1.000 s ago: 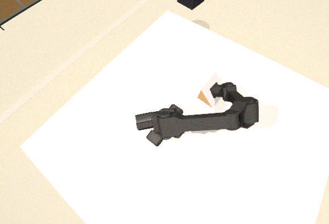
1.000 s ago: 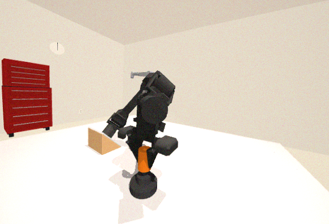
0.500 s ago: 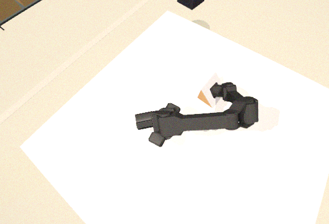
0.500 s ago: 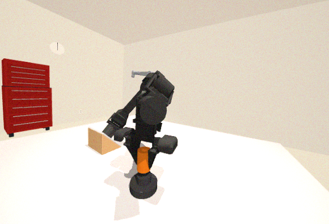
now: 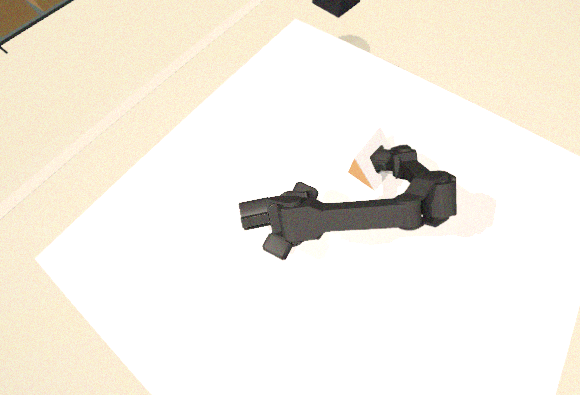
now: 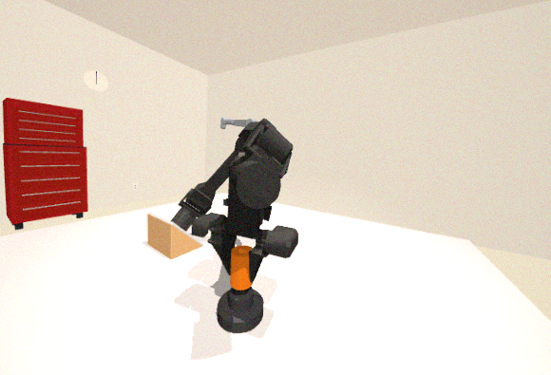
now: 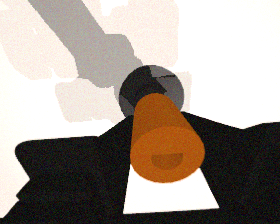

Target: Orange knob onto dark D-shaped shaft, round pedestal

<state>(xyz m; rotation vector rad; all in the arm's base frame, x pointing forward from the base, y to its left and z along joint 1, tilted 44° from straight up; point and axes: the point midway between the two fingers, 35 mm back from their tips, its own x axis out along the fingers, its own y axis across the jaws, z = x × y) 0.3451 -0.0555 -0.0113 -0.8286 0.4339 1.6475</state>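
The orange knob lies 2 cm above my gripper tip. Round my gripper tip: round pedestal: 4 cm below.
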